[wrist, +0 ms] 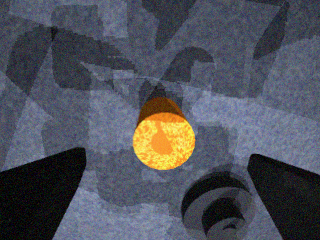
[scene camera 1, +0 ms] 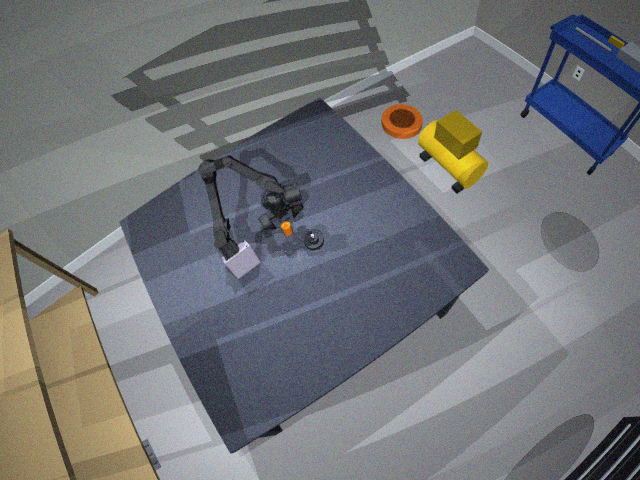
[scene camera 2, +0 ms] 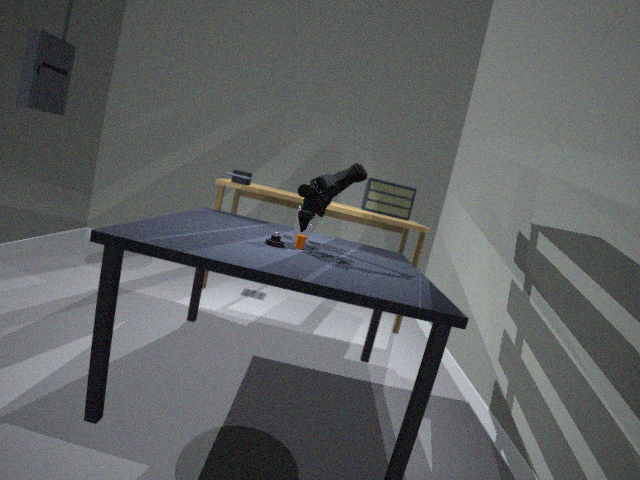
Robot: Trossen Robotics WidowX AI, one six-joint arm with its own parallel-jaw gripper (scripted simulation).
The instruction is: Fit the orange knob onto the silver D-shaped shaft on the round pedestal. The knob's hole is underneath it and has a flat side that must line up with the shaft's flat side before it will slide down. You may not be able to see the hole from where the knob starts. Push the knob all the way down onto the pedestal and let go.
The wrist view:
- my gripper: 169,159
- orange knob: 163,138
